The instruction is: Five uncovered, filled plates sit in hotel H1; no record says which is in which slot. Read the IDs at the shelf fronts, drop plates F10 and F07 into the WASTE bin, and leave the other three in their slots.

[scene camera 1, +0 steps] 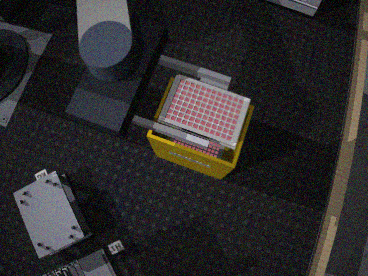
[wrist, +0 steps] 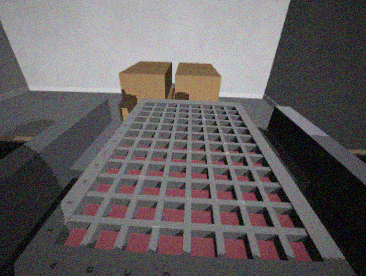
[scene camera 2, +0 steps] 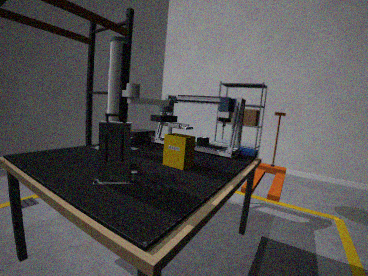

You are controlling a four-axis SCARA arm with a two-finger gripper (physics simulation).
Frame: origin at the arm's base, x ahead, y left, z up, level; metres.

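Seen in the pictures: gripper, fingertip midpoint: [scene camera 1: 219,112] [wrist: 189,117] [scene camera 2: 184,125].
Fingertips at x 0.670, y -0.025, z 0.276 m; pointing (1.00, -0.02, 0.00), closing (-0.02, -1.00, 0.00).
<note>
Offsets run from my fingertips to a thing's middle.
My gripper [scene camera 1: 206,108] [wrist: 189,117] is shut on a filled, uncovered plate {dx -0.023, dy +0.000, dz -0.010 m} [scene camera 1: 212,113] [scene camera 2: 182,126] [wrist: 202,165] with pink wells, one finger along each long side. The plate is level, directly over the yellow WASTE bin {dx -0.024, dy -0.001, dz -0.163 m} [scene camera 1: 165,148] [scene camera 2: 178,152], and covers most of its opening in scene camera 1. Below it, pink wells of another plate {dx -0.024, dy -0.002, dz -0.250 m} [scene camera 1: 212,149] show inside the bin. The held plate's ID is not readable. Hotel H1 {dx -0.120, dy -0.431, dz -0.103 m} [scene camera 2: 115,150] is a dark grey tower; in scene camera 1 part of it shows at the bottom edge, beside the H1 tag {dx -0.123, dy -0.294, dz -0.263 m} [scene camera 1: 116,247]. Its slots are not visible.
A light grey device {dx -0.287, dy -0.276, dz -0.228 m} [scene camera 1: 50,215] with small pegs is at the lower left. A gantry frame [scene camera 2: 200,98] stands on the table behind the bin. The arm's white column [scene camera 2: 115,75] rises behind the hotel. The table's wooden edge [scene camera 1: 345,160] runs along the right.
</note>
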